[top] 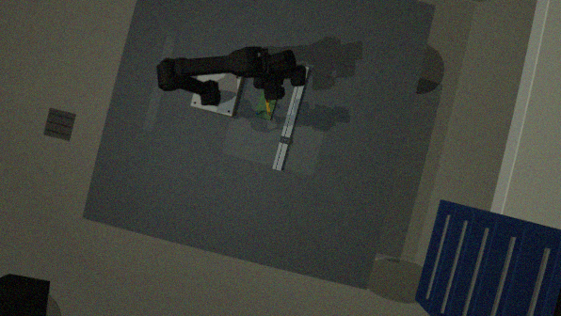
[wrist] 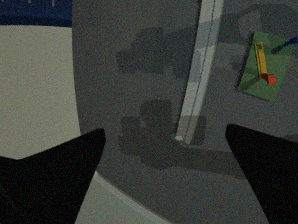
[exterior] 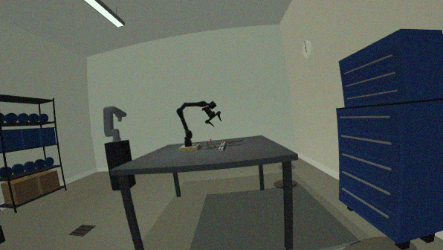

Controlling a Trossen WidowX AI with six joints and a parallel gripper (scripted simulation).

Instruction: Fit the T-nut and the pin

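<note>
Right now the brass T-nut is 180 mm below my gripper tip, 80 mm behind it and 60 mm to the right of it. Also, from my gripper tip: blue pin: 200 mm below, 120 mm behind, 90 mm to the right; green tray: 220 mm below, 110 mm behind, 70 mm to the right.
</note>
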